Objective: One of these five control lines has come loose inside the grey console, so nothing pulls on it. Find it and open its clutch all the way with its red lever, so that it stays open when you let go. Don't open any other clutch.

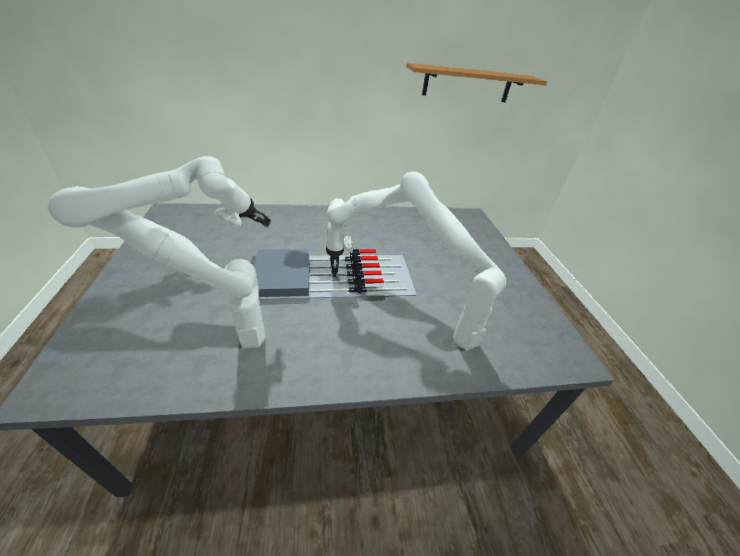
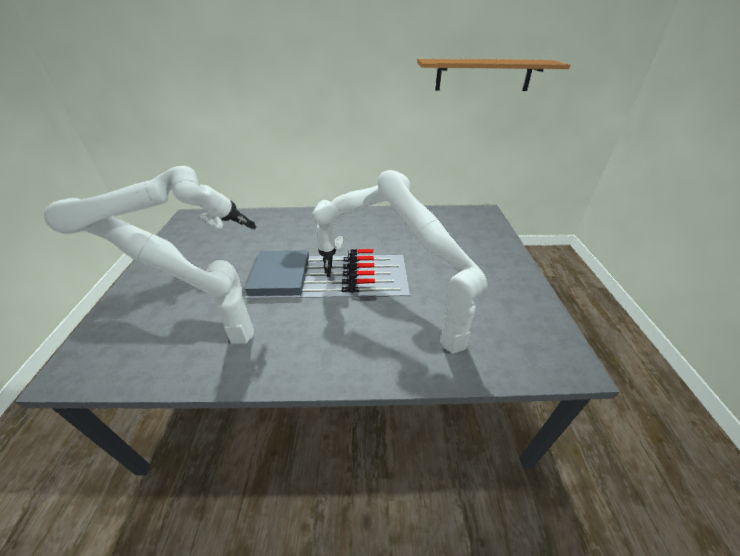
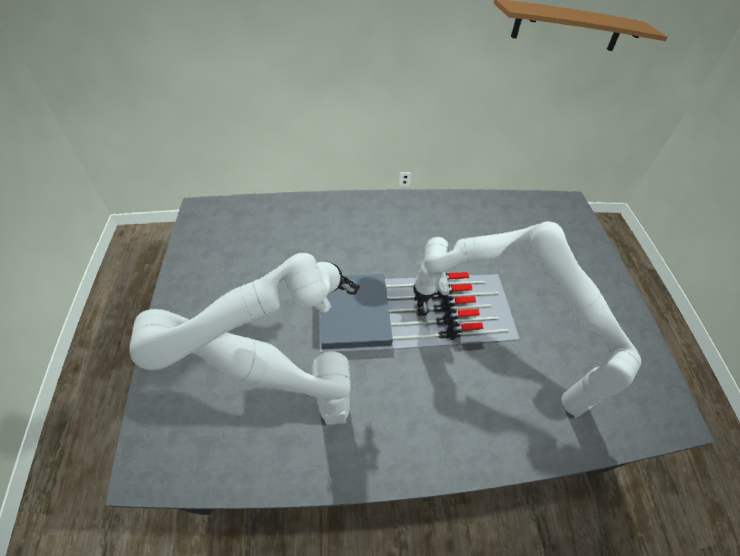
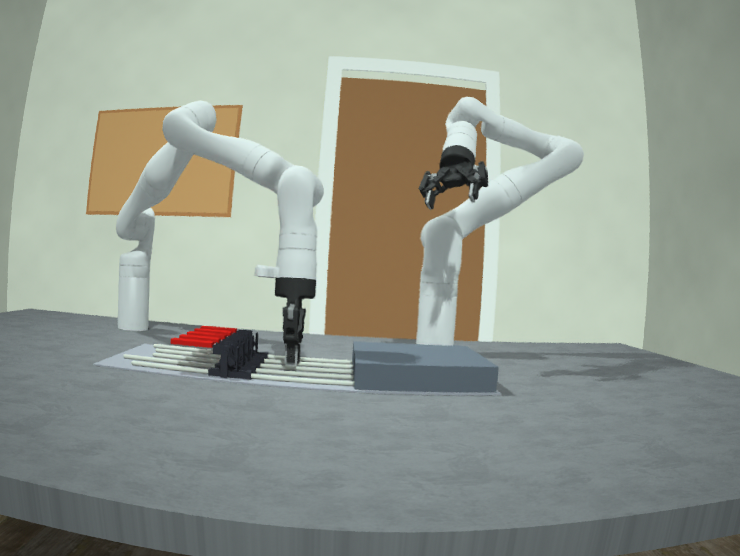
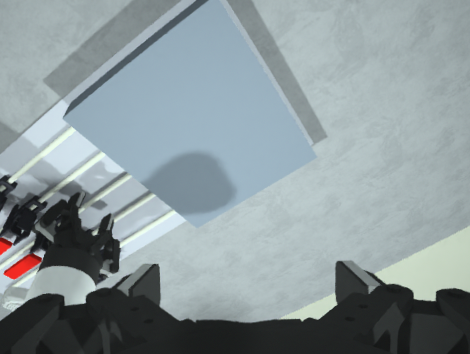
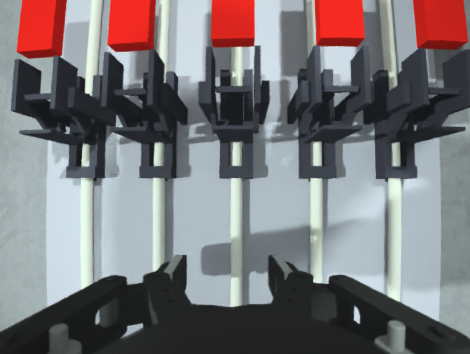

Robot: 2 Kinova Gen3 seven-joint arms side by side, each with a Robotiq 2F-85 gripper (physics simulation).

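Frame: origin at the left arm's base, x ahead, y left, z up, level; centimetres.
Where they show: left gripper, fingertip midpoint: (image 1: 257,219) (image 2: 245,222) (image 4: 450,203) (image 5: 247,282); right gripper, fingertip midpoint: (image 1: 333,271) (image 2: 329,272) (image 3: 417,307) (image 4: 292,364) (image 5: 94,205) (image 6: 227,269); left arm's base, link origin: (image 1: 252,337) (image 2: 241,334) (image 3: 334,409); right arm's base, link origin: (image 1: 464,339) (image 2: 452,342) (image 3: 574,402) (image 4: 133,328).
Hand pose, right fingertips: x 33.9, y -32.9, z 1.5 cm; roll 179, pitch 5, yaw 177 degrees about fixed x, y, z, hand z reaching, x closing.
Things, the pixels of their centre, and the offset from my right fingertips. "*": a spot on its surface instead. Level surfaces: height alone.
- grey console, body centre: (image 5: 202,131) (image 4: 418,365) (image 3: 354,310) (image 1: 281,271) (image 2: 279,271) dz +1.0, dx +0.5, dy +22.9 cm
- pale plate, body centre: (image 4: 169,359) (image 5: 7,260) (image 3: 481,306) (image 2: 382,274) (image 1: 386,274) dz -1.3, dx -1.7, dy -24.6 cm
- middle line, surface spot: (image 6: 236,210) * dz -0.4, dx -0.7, dy -3.9 cm
- middle clutch, surface spot: (image 6: 236,110) * dz +0.3, dx -1.0, dy -10.5 cm
- neighbouring clutch, surface spot: (image 6: 159,115) * dz +2.5, dx +3.4, dy -9.8 cm
- grey table, surface height: dz -1.5 cm
The grey console (image 1: 278,276) (image 2: 275,275) (image 3: 355,322) (image 4: 427,377) (image 5: 175,100) sits at one end of a pale plate (image 3: 505,298) (image 6: 425,225). Five white lines run from it through black clutches with red levers, all lying flat, pointing away from the console. My right gripper (image 1: 335,275) (image 2: 328,274) (image 3: 422,310) (image 4: 291,365) (image 5: 94,205) (image 6: 227,269) points down, open, its fingers apart on either side of the middle line (image 6: 236,210), between console and clutches. My left gripper (image 1: 266,222) (image 2: 253,225) (image 3: 355,289) (image 4: 452,201) (image 5: 247,282) is open and empty above the console.
The middle clutch (image 6: 236,110) is in front of my right fingers, with a neighbouring clutch (image 6: 159,115) and another (image 6: 317,115) on either side. The grey table (image 3: 269,466) carries both arms. A wooden shelf (image 1: 475,72) (image 2: 493,63) (image 3: 580,19) is on the wall.
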